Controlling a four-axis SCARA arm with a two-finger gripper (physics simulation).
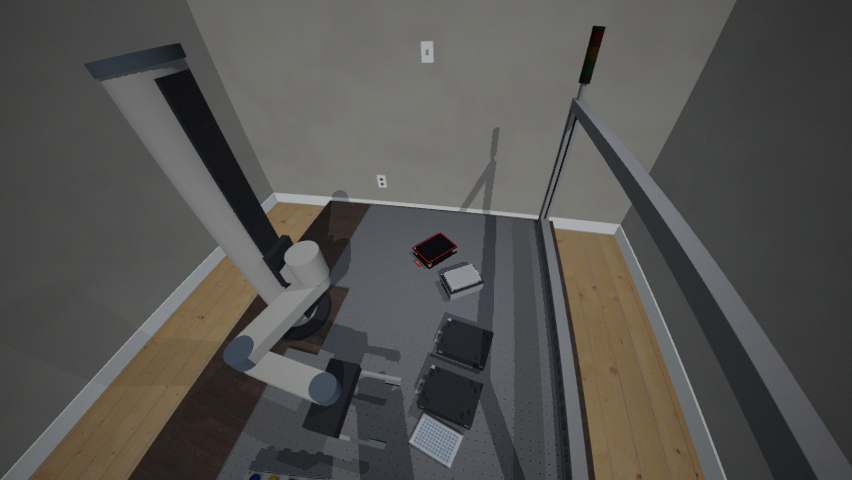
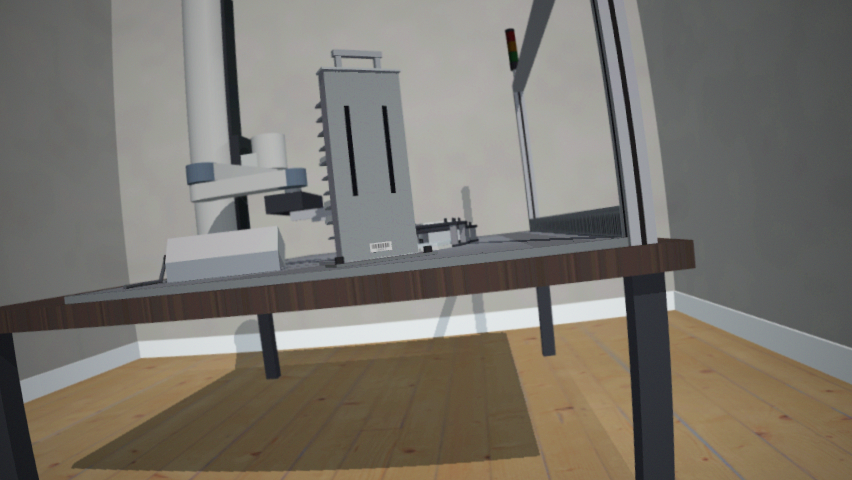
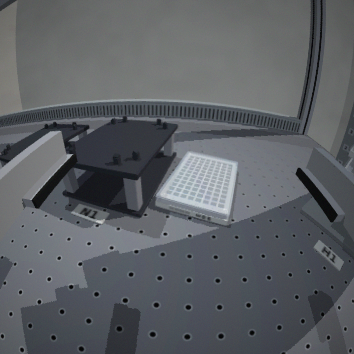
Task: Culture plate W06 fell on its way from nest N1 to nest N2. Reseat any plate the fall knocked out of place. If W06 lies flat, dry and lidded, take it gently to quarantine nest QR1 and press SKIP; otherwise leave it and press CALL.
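Places are measured from the arm's base along level axes (x ahead, y left, z up), in millimetres.
Pixels of known places: gripper, between the fingertips: (image 1: 393, 412) (image 3: 191, 148).
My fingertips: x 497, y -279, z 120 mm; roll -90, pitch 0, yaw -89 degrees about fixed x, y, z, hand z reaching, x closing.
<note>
For each thing: its middle in the pictures, then the offset to it from my fingertips. "spot": a spot on its surface instead.
- white culture plate, middle of its body: (image 3: 203, 177) (image 1: 436, 439) dx +117, dy -27, dz -95 mm
- nest N1, middle of its body: (image 3: 122, 151) (image 2: 430, 234) (image 1: 450, 395) dx +137, dy +89, dz -74 mm
- Nest N2, middle of its body: (image 3: 42, 146) (image 2: 444, 234) (image 1: 465, 342) dx +162, dy +267, dz -80 mm
- red-edged black nest, middle of its body: (image 1: 435, 249) dx -21, dy +684, dz -84 mm
- grey tower with side shelves, middle of its body: (image 2: 359, 157) dx +56, dy -271, dz +78 mm
- pale console, middle of its body: (image 2: 226, 254) dx -233, dy -244, dz -66 mm
- Label H1, a spot on its surface: (image 3: 328, 255) spot: dx -10, dy -173, dz -105 mm
- small unit with a white top, middle of its body: (image 1: 462, 276) dx +120, dy +519, dz -45 mm
- frame post, middle of its body: (image 2: 615, 51) (image 3: 314, 58) dx +488, dy -426, dz +170 mm
A white culture plate (image 1: 436, 440) (image 3: 200, 185) lies flat on the perforated deck beside nest N1 (image 1: 450, 393) (image 3: 125, 145). It looks upright, with a clear lid-like rim; no liquid shows around it. Its small label is unreadable. N1 is a raised black platform with corner pins and bears no plate. Nest N2 (image 1: 463, 341) (image 3: 45, 140) stands beyond N1, also bare where it shows. My gripper (image 1: 386, 412) (image 3: 191, 148) is open and empty, its fingers wide apart, short of the plate and above the deck. A red-edged black nest (image 1: 435, 247) stands at the back; its label is not readable.
A grey tower with side shelves (image 2: 369, 160) stands at the deck's near edge, beside a pale console (image 2: 223, 256). Label H1 (image 3: 328, 255) is near my right finger. A small unit with a white top (image 1: 462, 278) stands near the red-edged nest. A frame post (image 3: 310, 65) rises behind.
</note>
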